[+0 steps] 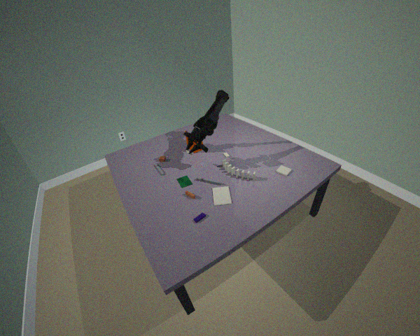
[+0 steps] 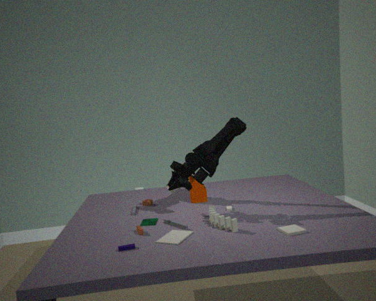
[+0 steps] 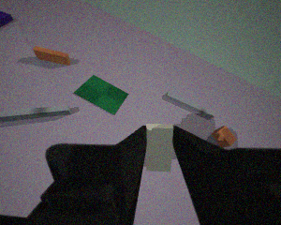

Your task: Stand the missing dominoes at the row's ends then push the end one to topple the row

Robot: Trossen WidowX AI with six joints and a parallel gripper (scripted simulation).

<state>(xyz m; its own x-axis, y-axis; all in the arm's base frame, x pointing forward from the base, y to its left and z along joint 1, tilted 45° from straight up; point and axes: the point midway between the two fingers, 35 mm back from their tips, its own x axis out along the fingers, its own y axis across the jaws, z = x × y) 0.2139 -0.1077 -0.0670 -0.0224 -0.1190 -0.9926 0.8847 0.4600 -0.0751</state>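
The green tile is 120 mm below my gripper tip, 110 mm ahead of it and 90 mm to the right of it. Also, from my gripper tip: grey rod: 210 mm ahead, 110 mm below, 30 mm to the left; then cream card: 350 mm ahead, 120 mm below, 20 mm to the left; then grey bar: 180 mm to the right, 120 mm below, 110 mm behind.
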